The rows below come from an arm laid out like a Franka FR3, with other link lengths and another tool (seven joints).
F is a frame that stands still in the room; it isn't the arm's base.
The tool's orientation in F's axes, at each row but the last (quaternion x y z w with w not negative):
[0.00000, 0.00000, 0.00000, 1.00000]
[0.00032, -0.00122, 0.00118, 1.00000]
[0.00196, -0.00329, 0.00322, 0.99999]
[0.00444, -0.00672, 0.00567, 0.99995]
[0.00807, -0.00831, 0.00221, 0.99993]
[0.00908, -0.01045, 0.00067, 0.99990]
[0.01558, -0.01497, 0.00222, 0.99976]
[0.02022, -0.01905, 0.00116, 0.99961]
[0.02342, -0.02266, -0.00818, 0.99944]
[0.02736, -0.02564, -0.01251, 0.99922]
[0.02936, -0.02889, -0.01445, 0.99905]
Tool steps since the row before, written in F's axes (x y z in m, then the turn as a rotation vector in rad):
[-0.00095, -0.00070, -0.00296, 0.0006, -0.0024, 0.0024]
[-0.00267, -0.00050, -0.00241, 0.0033, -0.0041, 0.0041]
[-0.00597, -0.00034, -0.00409, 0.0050, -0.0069, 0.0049]
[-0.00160, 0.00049, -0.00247, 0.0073, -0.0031, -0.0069]
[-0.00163, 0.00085, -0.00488, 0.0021, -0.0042, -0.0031]
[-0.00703, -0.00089, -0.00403, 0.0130, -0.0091, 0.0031]
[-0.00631, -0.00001, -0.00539, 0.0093, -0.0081, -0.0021]
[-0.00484, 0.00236, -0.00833, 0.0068, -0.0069, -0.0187]
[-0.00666, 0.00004, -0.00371, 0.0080, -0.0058, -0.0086]
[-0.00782, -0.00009, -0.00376, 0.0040, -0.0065, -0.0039]
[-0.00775, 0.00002, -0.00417, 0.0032, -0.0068, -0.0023]
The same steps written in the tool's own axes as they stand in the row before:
[-0.00095, -0.00070, -0.00296, 0.0006, -0.0024, 0.0024]
[-0.00268, -0.00050, -0.00240, 0.0033, -0.0041, 0.0041]
[-0.00600, -0.00032, -0.00405, 0.0050, -0.0069, 0.0049]
[-0.00163, 0.00049, -0.00245, 0.0072, -0.0032, -0.0070]
[-0.00171, 0.00078, -0.00487, 0.0020, -0.0043, -0.0031]
[-0.00711, -0.00095, -0.00387, 0.0131, -0.0091, 0.0030]
[-0.00647, -0.00015, -0.00520, 0.0092, -0.0082, -0.0021]
[-0.00515, 0.00204, -0.00823, 0.0061, -0.0077, -0.0187]
[-0.00682, -0.00024, -0.00340, 0.0077, -0.0061, -0.0087]
[-0.00799, -0.00048, -0.00334, 0.0040, -0.0066, -0.0037]
[-0.00797, -0.00044, -0.00370, 0.0033, -0.0068, -0.0021]

